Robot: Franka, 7 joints.
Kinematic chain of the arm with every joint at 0, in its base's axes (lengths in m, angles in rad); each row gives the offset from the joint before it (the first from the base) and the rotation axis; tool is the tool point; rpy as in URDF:
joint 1: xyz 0 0 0.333 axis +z
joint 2: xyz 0 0 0 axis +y
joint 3: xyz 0 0 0.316 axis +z
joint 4: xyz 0.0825 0 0 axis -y
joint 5: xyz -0.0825 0 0.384 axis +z
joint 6: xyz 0 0 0 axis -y
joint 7: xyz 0.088 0 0 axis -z
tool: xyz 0 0 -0.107 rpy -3.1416 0 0
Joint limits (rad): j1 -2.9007..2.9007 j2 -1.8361..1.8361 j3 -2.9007..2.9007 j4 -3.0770..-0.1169 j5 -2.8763..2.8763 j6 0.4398..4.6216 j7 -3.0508..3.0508
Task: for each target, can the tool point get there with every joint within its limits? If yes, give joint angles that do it. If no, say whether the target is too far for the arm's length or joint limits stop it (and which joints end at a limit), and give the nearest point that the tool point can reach.
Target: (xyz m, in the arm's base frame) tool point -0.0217 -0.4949 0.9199
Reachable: yes | joints 0.9473 -0.6709 -1.0184 -0.4292 2.1433 3.6433 1.3373
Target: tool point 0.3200 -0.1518 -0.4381
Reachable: no: joint limits stop it (at a limit: joint 2) | nearest point 0.3115 -0.1478 -0.3572 | short by 0.081 m
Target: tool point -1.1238 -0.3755 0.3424
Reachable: no: too far | nearest point -0.8136 -0.2719 0.3398 | short by 0.327 m
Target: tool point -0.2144 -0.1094 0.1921
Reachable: yes | joints -0.9448 -0.6259 -1.7796 -2.6789 -0.5060 1.3230 0.9061
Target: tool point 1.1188 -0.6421 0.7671
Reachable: no: too far | nearest point 0.7052 -0.4047 0.6066 | short by 0.503 m
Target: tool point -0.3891 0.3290 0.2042
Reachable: yes | joints -0.0062 -0.4679 2.3039 -2.2811 -1.4918 3.1069 -2.5177
